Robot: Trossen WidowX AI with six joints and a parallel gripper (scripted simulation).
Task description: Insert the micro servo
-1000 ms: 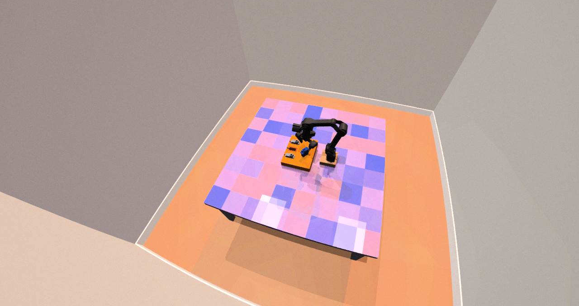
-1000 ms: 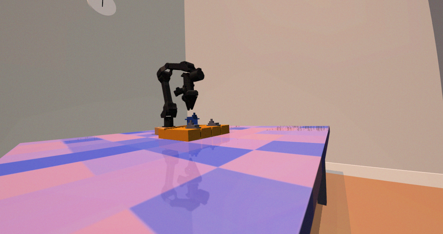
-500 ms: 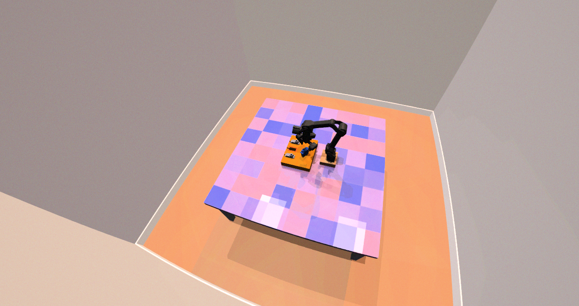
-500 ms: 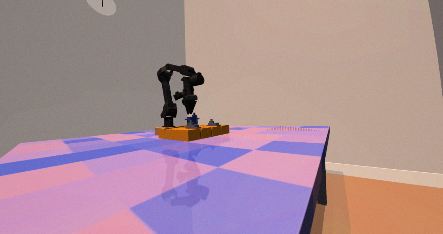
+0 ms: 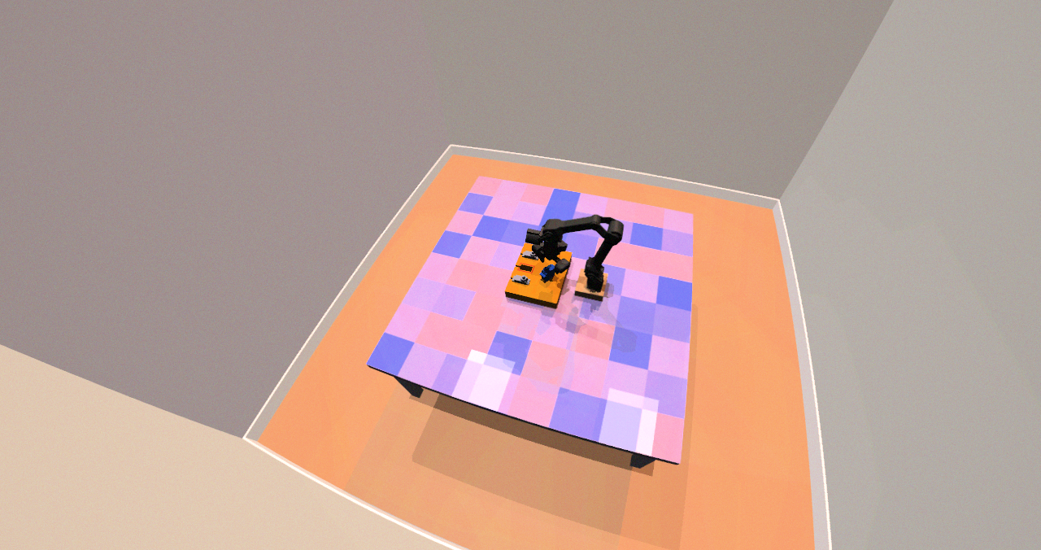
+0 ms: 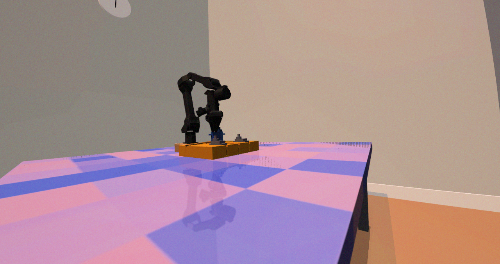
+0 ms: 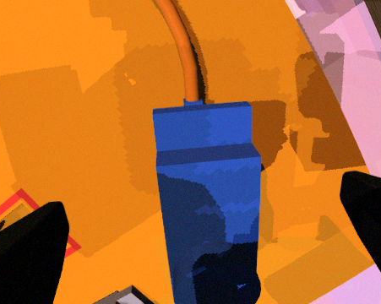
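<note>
Right now the orange deck is 8 cm below my gripper tip, 1 cm to the right of it and 1 cm ahead of it.
</note>
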